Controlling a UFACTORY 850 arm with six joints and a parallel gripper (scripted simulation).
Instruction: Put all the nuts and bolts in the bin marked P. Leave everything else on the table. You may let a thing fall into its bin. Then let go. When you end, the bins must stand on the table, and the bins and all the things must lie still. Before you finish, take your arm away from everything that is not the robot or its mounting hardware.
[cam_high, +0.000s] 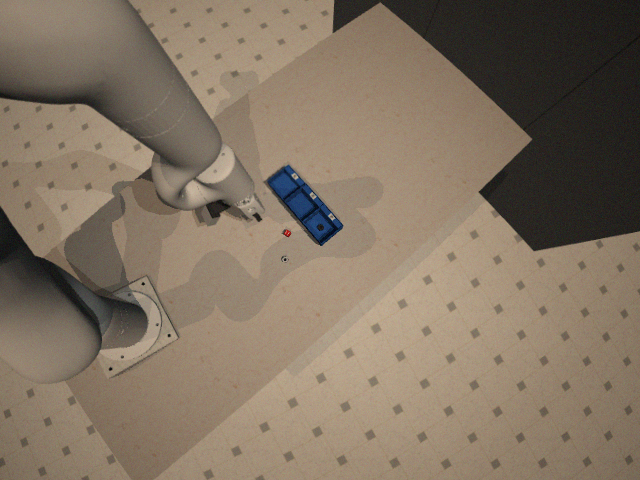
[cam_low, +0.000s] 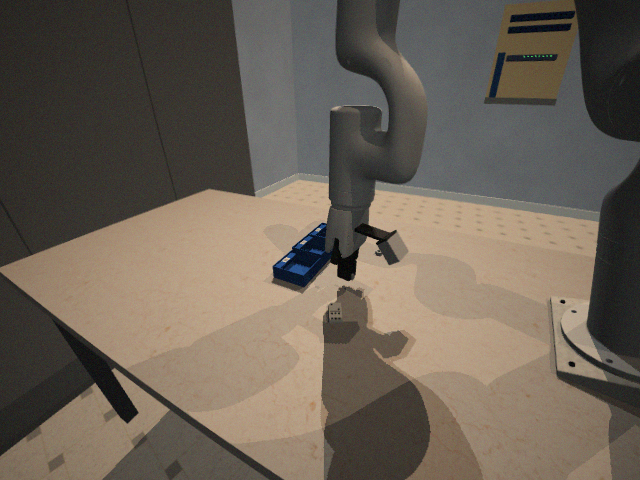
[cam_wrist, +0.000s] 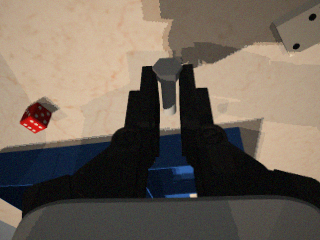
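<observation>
Now: the black nut 9 cm ahead of my hand, 18 cm to the right of it and 4 cm below it. Also, from my hand: white domino (9 cm to the left, 4 cm below); red die (1 cm ahead, 11 cm to the right, 4 cm below); grey bolt (1 cm behind, 2 cm below).
</observation>
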